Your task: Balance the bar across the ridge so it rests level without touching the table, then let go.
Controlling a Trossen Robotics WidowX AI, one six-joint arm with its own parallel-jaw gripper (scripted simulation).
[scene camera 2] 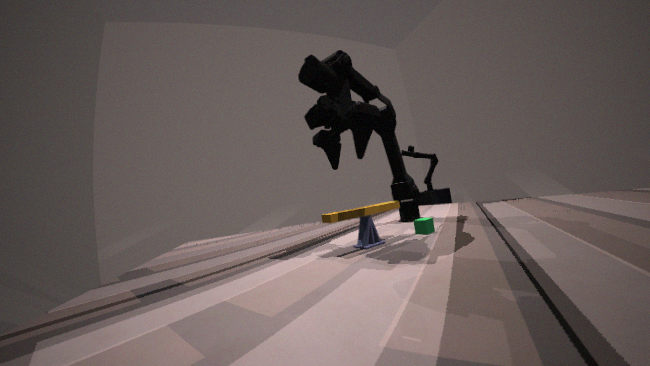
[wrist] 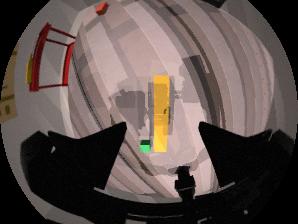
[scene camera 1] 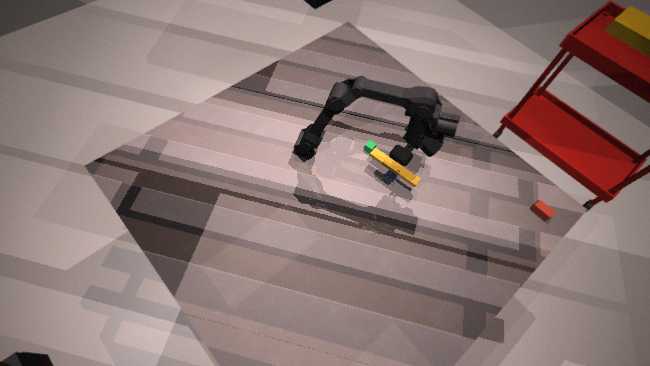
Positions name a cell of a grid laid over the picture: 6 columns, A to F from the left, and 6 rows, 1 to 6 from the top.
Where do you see a yellow bar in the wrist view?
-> At D3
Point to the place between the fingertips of my gripper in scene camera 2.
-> At D3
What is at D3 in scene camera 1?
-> My gripper.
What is my gripper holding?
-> Nothing.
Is my gripper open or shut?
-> Open.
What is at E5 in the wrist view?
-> My gripper.
